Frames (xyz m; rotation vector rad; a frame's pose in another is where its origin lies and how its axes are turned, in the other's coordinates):
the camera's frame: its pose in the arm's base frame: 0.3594 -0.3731 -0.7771 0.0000 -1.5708 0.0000
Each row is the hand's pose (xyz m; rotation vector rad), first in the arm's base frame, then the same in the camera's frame.
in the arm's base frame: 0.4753 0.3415 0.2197 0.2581 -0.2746 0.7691
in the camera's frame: 0.9968 0.7146 -0.1159 0.7733 1.2057 0.3847
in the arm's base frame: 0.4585 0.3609 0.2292 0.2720 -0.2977 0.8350
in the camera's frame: 1.0063 0.7340 -0.0991 0.8300 1.1674 0.4221
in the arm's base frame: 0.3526 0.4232 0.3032 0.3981 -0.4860 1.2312
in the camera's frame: 1.0803 0.7963 0.0068 1.1819 0.8596 0.6043
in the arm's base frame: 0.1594 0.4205 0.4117 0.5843 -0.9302 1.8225
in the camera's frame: 1.1888 0.7936 0.2000 1.6121 0.1683 0.8293
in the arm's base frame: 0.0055 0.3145 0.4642 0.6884 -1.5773 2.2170
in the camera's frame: 1.2413 0.6876 0.3539 1.7381 -0.6597 0.9145
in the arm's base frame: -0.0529 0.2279 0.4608 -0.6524 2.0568 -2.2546
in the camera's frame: 1.2379 0.6010 0.4123 1.6222 -1.1659 0.8941
